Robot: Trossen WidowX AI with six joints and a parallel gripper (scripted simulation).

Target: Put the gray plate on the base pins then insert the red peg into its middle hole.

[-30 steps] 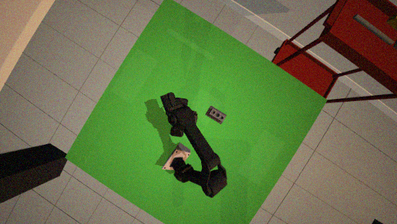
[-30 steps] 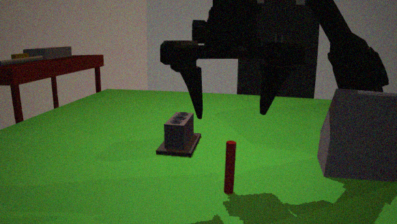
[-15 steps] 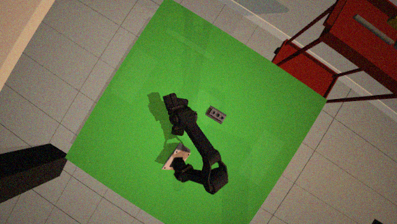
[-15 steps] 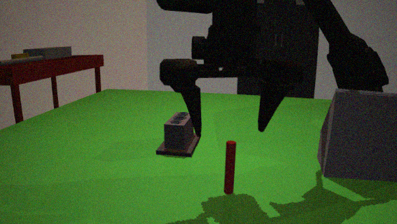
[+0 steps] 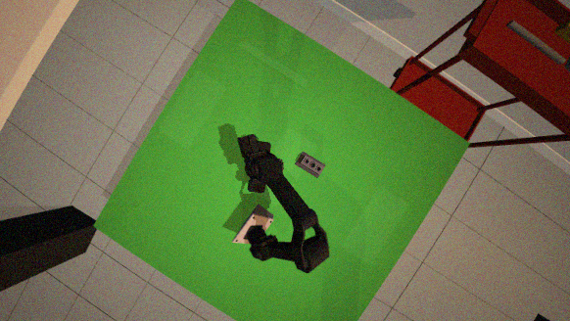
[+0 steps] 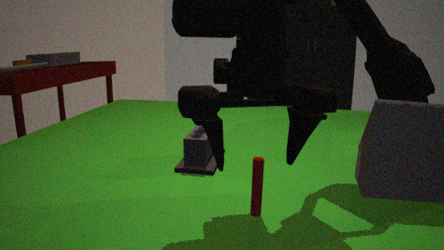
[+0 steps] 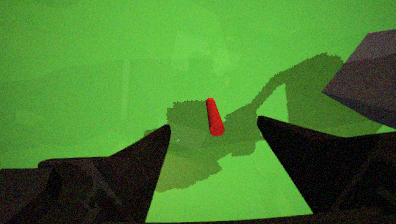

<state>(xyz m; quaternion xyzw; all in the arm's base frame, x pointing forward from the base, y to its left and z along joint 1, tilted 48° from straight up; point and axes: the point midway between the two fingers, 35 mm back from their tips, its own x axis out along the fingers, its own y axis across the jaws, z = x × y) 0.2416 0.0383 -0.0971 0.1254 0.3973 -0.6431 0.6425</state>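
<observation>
Now: gripper tip 3 cm above the red peg. Round my gripper tip: gray plate (18 cm to the right, 11 cm ahead, 2 cm below); gray base (18 cm to the right, 10 cm ahead, 6 cm below).
</observation>
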